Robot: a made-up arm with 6 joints. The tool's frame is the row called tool.
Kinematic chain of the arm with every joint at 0, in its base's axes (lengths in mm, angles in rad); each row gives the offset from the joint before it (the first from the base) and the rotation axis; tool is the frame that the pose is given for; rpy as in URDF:
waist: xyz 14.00 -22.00 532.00 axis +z
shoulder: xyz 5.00 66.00 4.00 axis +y
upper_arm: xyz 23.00 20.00 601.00 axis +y
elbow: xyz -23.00 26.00 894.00 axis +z
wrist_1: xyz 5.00 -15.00 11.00 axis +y
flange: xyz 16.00 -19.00 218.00 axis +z
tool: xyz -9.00 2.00 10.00 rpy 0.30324 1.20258 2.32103
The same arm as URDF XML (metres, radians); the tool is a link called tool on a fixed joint. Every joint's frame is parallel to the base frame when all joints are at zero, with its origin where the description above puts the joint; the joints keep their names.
<robot name="arm">
<joint name="waist" type="continuous"><parent link="base_link"/><child link="link1"/><origin xyz="0.014 -0.022 0.532" rpy="0 0 0"/><axis xyz="0 0 1"/></joint>
<joint name="shoulder" type="continuous"><parent link="link1"/><child link="link2"/><origin xyz="0.005 0.066 0.004" rpy="0 0 0"/><axis xyz="0 1 0"/></joint>
<joint name="upper_arm" type="continuous"><parent link="link2"/><child link="link3"/><origin xyz="0.023 0.02 0.601" rpy="0 0 0"/><axis xyz="0 1 0"/></joint>
<joint name="elbow" type="continuous"><parent link="link3"/><child link="link4"/><origin xyz="-0.023 0.026 0.894" rpy="0 0 0"/><axis xyz="0 0 1"/></joint>
<joint name="wrist_1" type="continuous"><parent link="link4"/><child link="link5"/><origin xyz="0.005 -0.015 0.011" rpy="0 0 0"/><axis xyz="0 1 0"/></joint>
<joint name="flange" type="continuous"><parent link="link5"/><child link="link6"/><origin xyz="0.016 -0.019 0.218" rpy="0 0 0"/><axis xyz="0 0 1"/></joint>
<joint name="tool_fixed" type="fixed"><parent link="link6"/><child link="tool"/><origin xyz="-0.009 0.002 0.01" rpy="0.3032 1.2026 2.321"/></joint>
<link name="base_link"/>
<link name="link1"/>
<link name="link2"/>
<link name="link3"/>
<link name="link4"/>
<link name="link5"/>
<link name="link6"/>
<link name="tool"/>
</robot>

